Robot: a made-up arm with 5 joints.
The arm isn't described. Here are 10 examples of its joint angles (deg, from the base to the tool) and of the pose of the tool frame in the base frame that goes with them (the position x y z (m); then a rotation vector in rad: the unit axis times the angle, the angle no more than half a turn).
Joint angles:
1: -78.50 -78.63 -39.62 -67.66 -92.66
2: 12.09 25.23 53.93 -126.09 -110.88
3: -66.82 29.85 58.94 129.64 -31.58
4: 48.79 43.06 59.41 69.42 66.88
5: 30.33 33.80 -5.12 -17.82 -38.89
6: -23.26 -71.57 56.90 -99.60 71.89
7: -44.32 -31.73 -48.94 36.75 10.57
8: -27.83 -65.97 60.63 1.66 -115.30
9: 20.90 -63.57 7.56 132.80 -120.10
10: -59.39 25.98 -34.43 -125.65 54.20
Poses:
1: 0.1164 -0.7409 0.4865 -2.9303 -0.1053 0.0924
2: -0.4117 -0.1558 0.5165 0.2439 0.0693 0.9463
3: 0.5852 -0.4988 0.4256 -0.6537 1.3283 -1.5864
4: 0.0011 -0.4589 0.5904 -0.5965 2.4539 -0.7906
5: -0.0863 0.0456 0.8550 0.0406 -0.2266 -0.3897
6: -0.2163 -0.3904 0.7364 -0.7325 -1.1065 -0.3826
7: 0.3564 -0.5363 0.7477 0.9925 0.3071 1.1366
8: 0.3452 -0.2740 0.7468 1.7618 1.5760 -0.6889
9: 0.2501 -0.0503 0.3274 -0.9657 -2.1034 1.0557
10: 0.0658 -0.5823 0.3320 0.7760 -2.1951 -0.5552
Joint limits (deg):
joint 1: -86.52..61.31
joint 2: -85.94..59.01
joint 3: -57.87..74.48
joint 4: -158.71..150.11
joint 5: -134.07..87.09
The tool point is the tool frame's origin. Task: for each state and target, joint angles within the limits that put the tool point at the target. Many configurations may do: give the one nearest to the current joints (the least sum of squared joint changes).
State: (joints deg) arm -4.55 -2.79 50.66 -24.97 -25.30
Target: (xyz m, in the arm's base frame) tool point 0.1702 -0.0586 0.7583
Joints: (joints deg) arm 6.00 -3.49 58.03 -15.44 -30.86
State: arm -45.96 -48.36 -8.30 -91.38 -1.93
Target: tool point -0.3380 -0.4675 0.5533
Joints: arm -22.04 -44.02 -28.99 -77.36 -22.47
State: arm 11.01 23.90 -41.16 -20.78 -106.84
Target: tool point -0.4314 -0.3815 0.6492
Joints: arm 15.73 9.25 -56.43 -39.68 -108.28
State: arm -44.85 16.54 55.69 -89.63 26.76
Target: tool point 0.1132 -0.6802 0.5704
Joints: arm -83.99 11.93 21.85 -98.24 2.78
